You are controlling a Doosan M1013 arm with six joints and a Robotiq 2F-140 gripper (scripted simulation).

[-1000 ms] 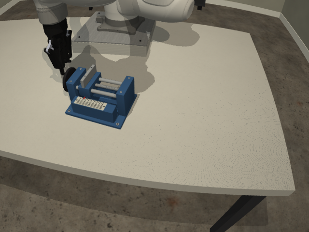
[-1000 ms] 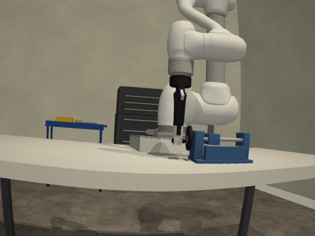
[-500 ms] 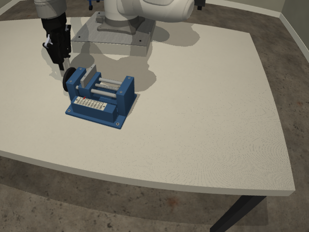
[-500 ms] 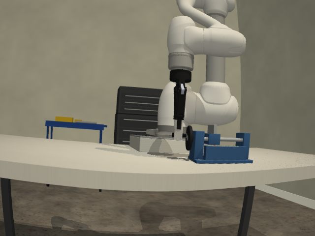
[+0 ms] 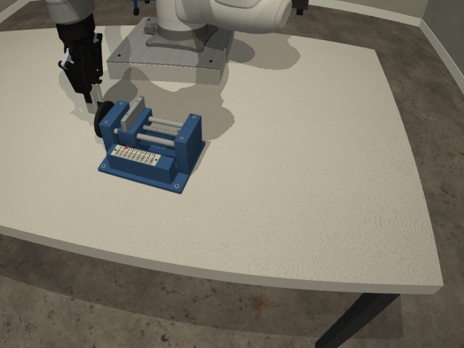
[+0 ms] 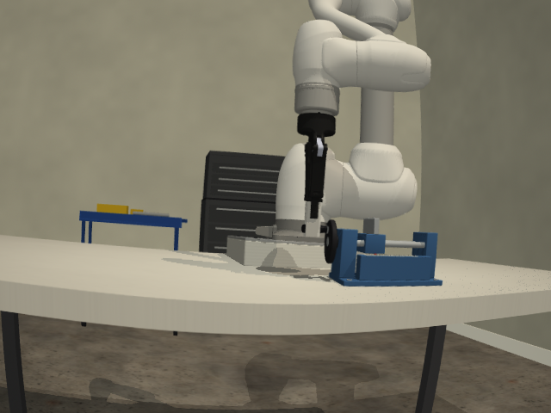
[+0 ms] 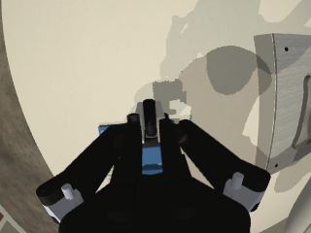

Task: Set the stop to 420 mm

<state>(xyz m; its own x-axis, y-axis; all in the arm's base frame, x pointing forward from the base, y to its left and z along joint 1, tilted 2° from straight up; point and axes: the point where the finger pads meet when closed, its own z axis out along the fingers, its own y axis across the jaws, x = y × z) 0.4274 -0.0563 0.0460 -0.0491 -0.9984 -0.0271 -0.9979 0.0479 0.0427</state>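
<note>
The stop block lies 3 cm ahead of my hand, 11 cm to the left of it and 3 cm below it. The rest, counted from my hand: black handwheel 2 cm to the left, 2 cm below.
</note>
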